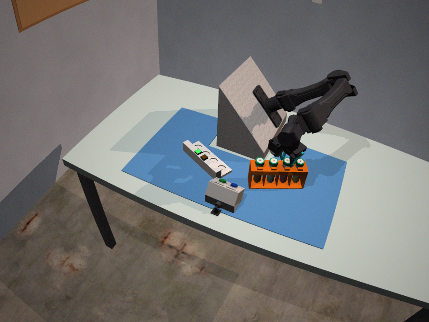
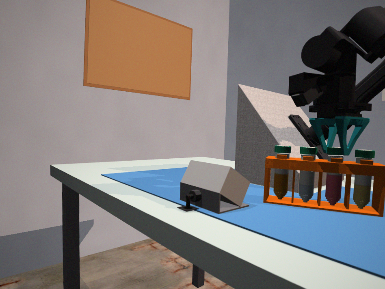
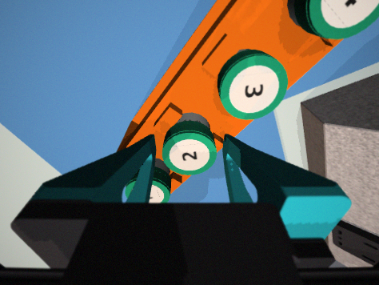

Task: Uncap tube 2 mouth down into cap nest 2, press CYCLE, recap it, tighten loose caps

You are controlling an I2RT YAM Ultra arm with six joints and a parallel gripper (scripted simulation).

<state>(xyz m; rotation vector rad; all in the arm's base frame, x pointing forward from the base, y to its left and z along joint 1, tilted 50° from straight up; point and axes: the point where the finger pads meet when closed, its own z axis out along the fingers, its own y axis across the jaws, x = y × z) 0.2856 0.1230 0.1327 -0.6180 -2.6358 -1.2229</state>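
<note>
My gripper is now right at the cap 2. From my hand the other things lie so: cap 3: 50 mm to the right, 20 mm ahead; then cap 4: 90 mm to the right, 40 mm ahead; then cap 1: 50 mm to the left, 20 mm behind.
</note>
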